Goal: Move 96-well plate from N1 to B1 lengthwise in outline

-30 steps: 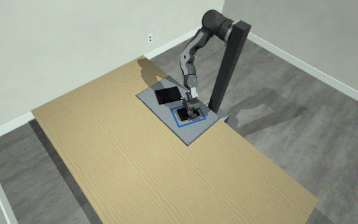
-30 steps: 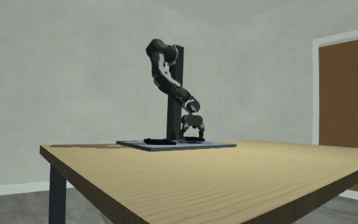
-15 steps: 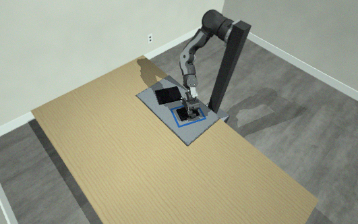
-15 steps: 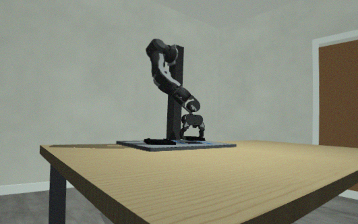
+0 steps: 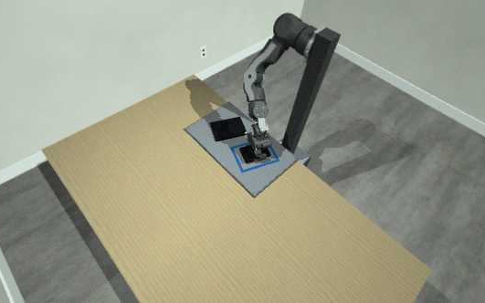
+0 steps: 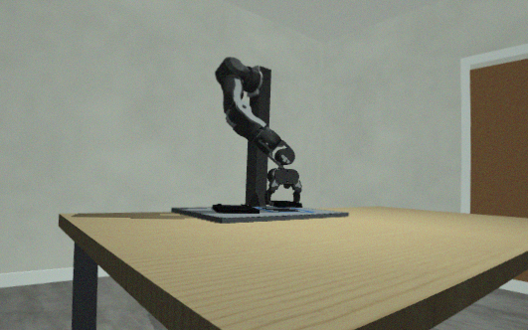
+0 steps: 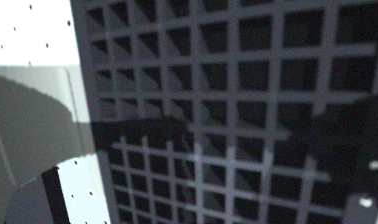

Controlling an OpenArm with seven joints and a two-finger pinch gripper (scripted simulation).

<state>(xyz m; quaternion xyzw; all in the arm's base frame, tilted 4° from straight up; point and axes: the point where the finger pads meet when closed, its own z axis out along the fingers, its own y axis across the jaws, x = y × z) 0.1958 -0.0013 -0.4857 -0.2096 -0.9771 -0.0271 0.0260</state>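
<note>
Now: hand right at the black 96-well plate. From my hand the other things lie so: black plate nest N1 (20 mm behind, 200 mm to the right, 10 mm below).
</note>
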